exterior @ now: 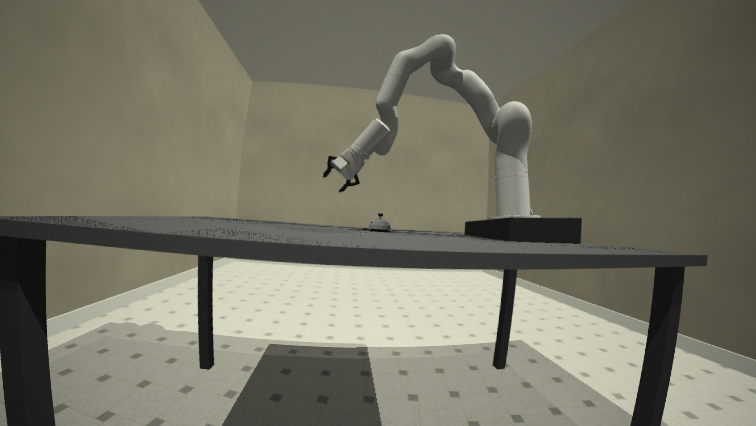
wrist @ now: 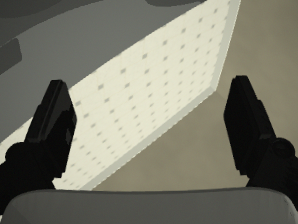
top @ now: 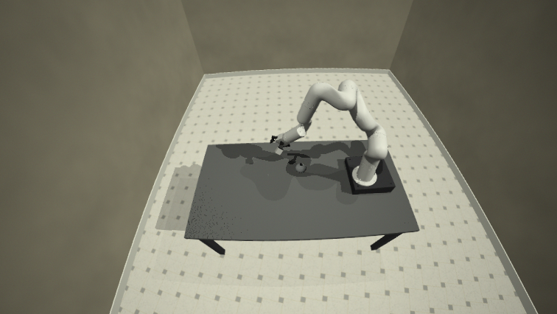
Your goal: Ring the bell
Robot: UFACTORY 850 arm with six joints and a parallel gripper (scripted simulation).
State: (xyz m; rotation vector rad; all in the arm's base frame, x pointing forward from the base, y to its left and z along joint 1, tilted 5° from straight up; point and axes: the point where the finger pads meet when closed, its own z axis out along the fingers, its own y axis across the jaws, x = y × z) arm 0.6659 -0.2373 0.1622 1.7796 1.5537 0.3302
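Right now my hand is 190 mm past the bell button, 110 mm to the right of it and 130 mm above it. From my hand the other things lie so: bell: 190 mm behind, 110 mm to the left, 150 mm below.
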